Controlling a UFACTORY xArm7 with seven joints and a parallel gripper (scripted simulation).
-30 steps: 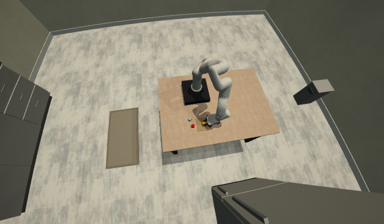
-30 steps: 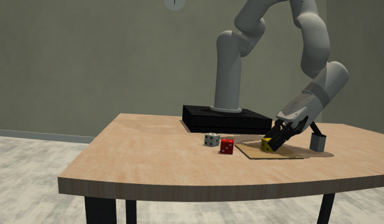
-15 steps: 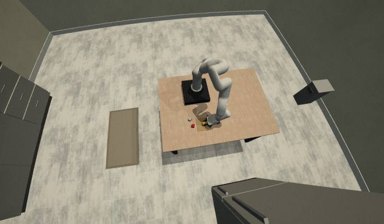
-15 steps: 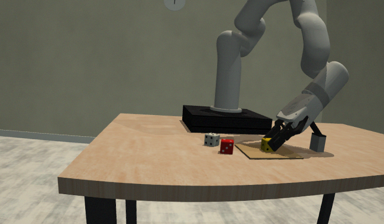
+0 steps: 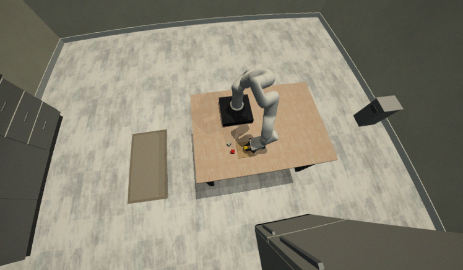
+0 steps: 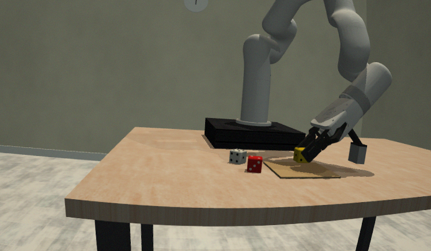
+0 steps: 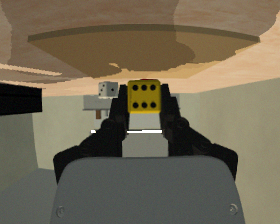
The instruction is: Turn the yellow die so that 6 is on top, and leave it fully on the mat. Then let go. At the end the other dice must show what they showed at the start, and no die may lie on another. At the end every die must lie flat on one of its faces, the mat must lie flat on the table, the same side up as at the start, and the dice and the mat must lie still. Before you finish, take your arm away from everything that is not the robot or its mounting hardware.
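My hand is 1 cm to the left of the tan mat and 5 cm above it. From my hand the other things lie so: white die 6 cm behind, 15 cm to the right, 3 cm below; then yellow die 1 cm to the right, 1 cm below; then red die 1 cm ahead, 12 cm to the right, 3 cm below.
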